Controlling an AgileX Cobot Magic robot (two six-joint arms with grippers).
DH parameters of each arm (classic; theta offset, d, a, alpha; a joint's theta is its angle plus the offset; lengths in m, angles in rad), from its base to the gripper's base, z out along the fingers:
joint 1: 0 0.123 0 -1.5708
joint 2: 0.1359 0 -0.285 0
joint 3: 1.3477 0 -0.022 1.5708
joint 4: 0 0.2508 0 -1.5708
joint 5: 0 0 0.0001 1.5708
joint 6: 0 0.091 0 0
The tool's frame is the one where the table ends.
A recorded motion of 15 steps. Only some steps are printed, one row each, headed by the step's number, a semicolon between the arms.
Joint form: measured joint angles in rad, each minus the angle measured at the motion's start. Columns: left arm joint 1, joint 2, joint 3, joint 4, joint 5, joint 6; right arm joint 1, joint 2, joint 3, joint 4, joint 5, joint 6.
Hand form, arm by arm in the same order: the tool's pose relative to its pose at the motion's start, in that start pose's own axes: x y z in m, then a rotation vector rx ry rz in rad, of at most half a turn. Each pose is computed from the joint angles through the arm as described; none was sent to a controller.
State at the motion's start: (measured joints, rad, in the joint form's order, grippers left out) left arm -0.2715 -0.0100 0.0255 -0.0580 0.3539 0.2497; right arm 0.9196 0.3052 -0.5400 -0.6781 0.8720 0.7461
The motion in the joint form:
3: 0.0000 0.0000 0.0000 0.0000 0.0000 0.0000; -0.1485 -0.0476 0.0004 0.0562 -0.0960 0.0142
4: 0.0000 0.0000 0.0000 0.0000 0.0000 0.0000; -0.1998 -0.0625 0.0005 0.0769 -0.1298 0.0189
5: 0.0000 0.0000 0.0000 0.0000 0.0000 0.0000; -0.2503 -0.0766 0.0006 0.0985 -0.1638 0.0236
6: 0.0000 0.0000 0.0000 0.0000 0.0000 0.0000; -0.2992 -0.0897 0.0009 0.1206 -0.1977 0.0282
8: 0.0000 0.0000 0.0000 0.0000 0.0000 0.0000; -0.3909 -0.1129 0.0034 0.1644 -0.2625 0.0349
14: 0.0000 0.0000 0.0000 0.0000 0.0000 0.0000; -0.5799 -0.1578 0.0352 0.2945 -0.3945 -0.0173
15: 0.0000 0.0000 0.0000 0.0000 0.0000 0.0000; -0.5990 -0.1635 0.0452 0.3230 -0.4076 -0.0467
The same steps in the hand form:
3: 0.0000 0.0000 0.0000 0.0000 0.0000 0.0000; -0.0030 -0.0043 -0.0106 0.0328 -0.0976 0.1207
4: 0.0000 0.0000 0.0000 0.0000 0.0000 0.0000; -0.0042 -0.0051 -0.0143 0.0443 -0.1339 0.1594
5: 0.0000 0.0000 0.0000 0.0000 0.0000 0.0000; -0.0054 -0.0057 -0.0180 0.0551 -0.1712 0.1966
6: 0.0000 0.0000 0.0000 0.0000 0.0000 0.0000; -0.0066 -0.0059 -0.0215 0.0649 -0.2087 0.2317
8: 0.0000 0.0000 0.0000 0.0000 0.0000 0.0000; -0.0086 -0.0057 -0.0277 0.0834 -0.2808 0.2923
14: 0.0000 0.0000 0.0000 0.0000 0.0000 0.0000; -0.0064 -0.0027 -0.0341 0.1251 -0.4052 0.3649
15: 0.0000 0.0000 0.0000 0.0000 0.0000 0.0000; -0.0044 -0.0020 -0.0332 0.1279 -0.4092 0.3603

